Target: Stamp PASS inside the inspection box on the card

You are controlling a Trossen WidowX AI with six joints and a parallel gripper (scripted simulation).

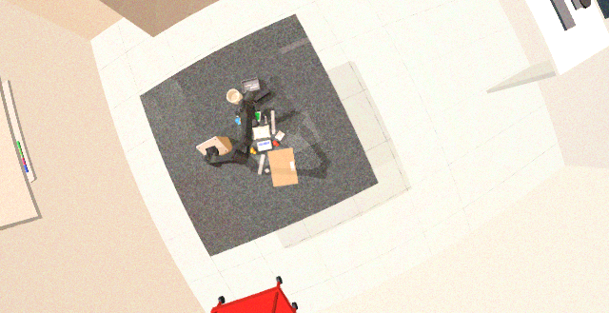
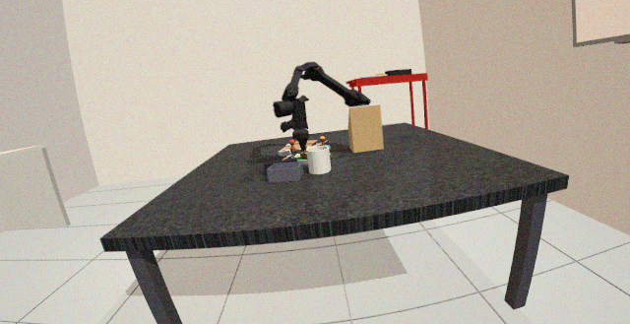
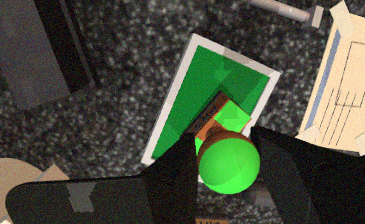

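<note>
Now: gripper tip 50 mm above the green ink pad. From my gripper tip the other things lie so: blue-knobbed date stamp (100 mm behind, 30 mm below); then dark slab (80 mm ahead, 110 mm to the left, 40 mm below); then cream inspection card (10 mm ahead, 110 mm to the right, 60 mm below).
</note>
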